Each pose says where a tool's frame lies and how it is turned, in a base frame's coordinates. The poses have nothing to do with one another.
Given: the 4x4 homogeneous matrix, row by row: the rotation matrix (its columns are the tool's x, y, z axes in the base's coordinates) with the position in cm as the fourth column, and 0 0 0 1 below. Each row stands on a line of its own.
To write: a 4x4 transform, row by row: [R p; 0 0 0 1], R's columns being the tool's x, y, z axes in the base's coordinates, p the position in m. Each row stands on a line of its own. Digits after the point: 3 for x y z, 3 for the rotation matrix.
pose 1, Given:
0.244 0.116 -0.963 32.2
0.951 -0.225 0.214 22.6
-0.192 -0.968 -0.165 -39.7
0 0 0 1
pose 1, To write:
0.244 0.116 -0.963 0.322
0.951 -0.225 0.214 0.226
-0.192 -0.968 -0.165 -0.397
0 0 0 1

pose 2, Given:
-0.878 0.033 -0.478 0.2
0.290 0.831 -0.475 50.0
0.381 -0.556 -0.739 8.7
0 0 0 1
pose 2, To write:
-0.878 0.033 -0.478 0.002
0.290 0.831 -0.475 0.500
0.381 -0.556 -0.739 0.087
0 0 0 1

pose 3, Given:
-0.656 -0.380 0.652 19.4
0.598 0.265 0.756 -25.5
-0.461 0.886 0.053 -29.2
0 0 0 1
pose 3, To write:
-0.656 -0.380 0.652 0.194
0.598 0.265 0.756 -0.255
-0.461 0.886 0.053 -0.292
0 0 0 1

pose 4, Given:
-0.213 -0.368 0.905 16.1
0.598 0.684 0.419 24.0
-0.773 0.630 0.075 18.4
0 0 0 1
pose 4, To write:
-0.213 -0.368 0.905 0.161
0.598 0.684 0.419 0.240
-0.773 0.630 0.075 0.184
0 0 0 1

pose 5, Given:
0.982 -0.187 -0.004 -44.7
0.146 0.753 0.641 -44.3
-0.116 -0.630 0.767 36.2
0 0 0 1
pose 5, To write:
0.982 -0.187 -0.004 -0.447
0.146 0.753 0.641 -0.443
-0.116 -0.630 0.767 0.362
0 0 0 1

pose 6, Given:
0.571 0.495 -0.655 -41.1
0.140 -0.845 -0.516 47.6
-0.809 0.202 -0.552 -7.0
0 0 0 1
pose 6, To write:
0.571 0.495 -0.655 -0.411
0.140 -0.845 -0.516 0.476
-0.809 0.202 -0.552 -0.070
0 0 0 1

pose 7, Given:
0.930 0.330 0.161 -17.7
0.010 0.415 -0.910 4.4
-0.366 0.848 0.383 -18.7
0 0 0 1
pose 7, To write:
0.930 0.330 0.161 -0.177
0.010 0.415 -0.910 0.044
-0.366 0.848 0.383 -0.187
0 0 0 1

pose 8, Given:
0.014 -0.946 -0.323 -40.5
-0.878 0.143 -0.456 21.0
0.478 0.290 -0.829 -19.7
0 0 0 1
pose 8, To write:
0.014 -0.946 -0.323 -0.405
-0.878 0.143 -0.456 0.210
0.478 0.290 -0.829 -0.197
0 0 0 1

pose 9, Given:
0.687 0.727 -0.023 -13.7
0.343 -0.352 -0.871 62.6
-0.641 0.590 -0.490 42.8
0 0 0 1
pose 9, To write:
0.687 0.727 -0.023 -0.137
0.343 -0.352 -0.871 0.626
-0.641 0.590 -0.490 0.428
0 0 0 1

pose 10, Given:
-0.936 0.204 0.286 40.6
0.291 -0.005 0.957 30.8
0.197 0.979 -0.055 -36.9
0 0 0 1
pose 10, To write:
-0.936 0.204 0.286 0.406
0.291 -0.005 0.957 0.308
0.197 0.979 -0.055 -0.369
0 0 0 1

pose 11, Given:
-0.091 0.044 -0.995 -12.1
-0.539 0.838 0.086 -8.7
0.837 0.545 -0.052 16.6
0 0 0 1
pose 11, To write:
-0.091 0.044 -0.995 -0.121
-0.539 0.838 0.086 -0.087
0.837 0.545 -0.052 0.166
0 0 0 1

